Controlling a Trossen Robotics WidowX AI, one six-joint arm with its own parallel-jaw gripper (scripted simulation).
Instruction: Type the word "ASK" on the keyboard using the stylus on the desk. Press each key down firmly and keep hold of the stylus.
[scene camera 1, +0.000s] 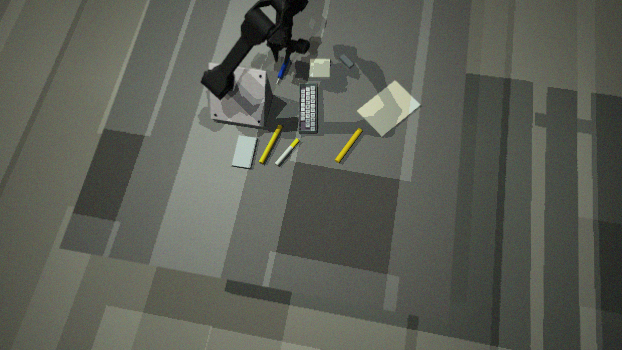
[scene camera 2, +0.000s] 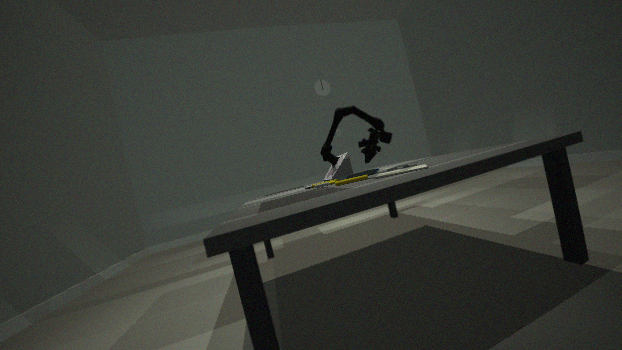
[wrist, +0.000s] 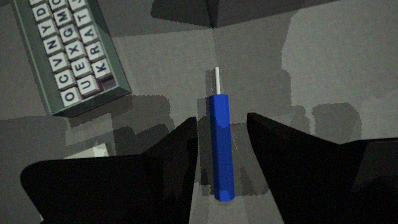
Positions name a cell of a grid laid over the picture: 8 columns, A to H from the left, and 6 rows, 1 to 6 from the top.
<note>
In view: my gripper (scene camera 1: D2), a blue stylus (wrist: E5) and a cream sheet (scene camera 1: E2).
My gripper is seen too in the wrist view (wrist: E4). The wrist view does not show the cream sheet: it is out of frame.
</note>
